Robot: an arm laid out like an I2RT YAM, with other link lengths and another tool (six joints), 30 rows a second.
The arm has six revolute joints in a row. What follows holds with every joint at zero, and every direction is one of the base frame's. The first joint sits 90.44 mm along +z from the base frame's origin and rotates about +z. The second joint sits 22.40 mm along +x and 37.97 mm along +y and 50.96 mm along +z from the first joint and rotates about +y. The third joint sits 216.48 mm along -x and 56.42 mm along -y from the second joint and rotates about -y. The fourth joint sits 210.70 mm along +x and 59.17 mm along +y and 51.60 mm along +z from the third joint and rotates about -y. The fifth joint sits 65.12 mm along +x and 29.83 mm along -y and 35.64 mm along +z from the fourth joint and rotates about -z. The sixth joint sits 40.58 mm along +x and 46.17 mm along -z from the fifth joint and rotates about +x. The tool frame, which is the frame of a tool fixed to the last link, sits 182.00 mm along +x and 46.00 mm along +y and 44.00 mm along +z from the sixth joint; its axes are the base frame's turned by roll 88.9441, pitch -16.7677 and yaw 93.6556 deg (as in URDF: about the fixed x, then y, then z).
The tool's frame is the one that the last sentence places.
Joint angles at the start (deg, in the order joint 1, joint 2, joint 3, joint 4, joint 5, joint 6):
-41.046 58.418 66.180 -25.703 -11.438 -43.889
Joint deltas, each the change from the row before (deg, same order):
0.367 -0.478 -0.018 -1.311 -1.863 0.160
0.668 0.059 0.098 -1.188 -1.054 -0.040
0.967 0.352 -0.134 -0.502 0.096 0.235
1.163 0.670 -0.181 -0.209 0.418 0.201
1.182 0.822 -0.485 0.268 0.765 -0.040
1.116 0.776 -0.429 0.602 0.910 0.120
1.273 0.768 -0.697 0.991 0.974 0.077
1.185 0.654 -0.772 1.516 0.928 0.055
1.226 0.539 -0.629 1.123 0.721 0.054
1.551 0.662 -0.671 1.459 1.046 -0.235
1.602 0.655 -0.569 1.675 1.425 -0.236
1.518 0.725 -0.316 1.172 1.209 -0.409
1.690 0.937 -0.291 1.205 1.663 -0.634
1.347 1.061 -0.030 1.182 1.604 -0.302
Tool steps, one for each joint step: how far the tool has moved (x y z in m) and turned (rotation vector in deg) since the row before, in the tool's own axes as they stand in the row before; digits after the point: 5 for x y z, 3 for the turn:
0.01112 0.00097 -0.00423 -0.255 2.359 0.214
0.01017 -0.00112 -0.00125 0.277 2.031 0.036
0.00722 -0.00232 0.00180 0.552 1.193 0.186
0.00707 -0.00308 0.00366 0.710 1.101 0.089
0.00607 -0.00473 0.00545 0.865 0.791 -0.186
0.00429 -0.00296 0.00527 0.572 0.408 -0.145
0.00516 -0.00296 0.00590 0.444 0.423 -0.305
0.00394 -0.00087 0.00549 -0.040 0.139 -0.440
0.00542 -0.00055 0.00432 -0.033 0.415 -0.433
0.00624 -0.00006 0.00510 -0.134 0.321 -0.888
0.00465 0.00121 0.00505 -0.282 -0.124 -0.954
0.00555 0.00061 0.00448 -0.076 0.136 -1.030
0.00559 -0.00055 0.00559 0.203 -0.061 -1.290
0.00296 0.00030 0.00558 0.171 -0.352 -0.831

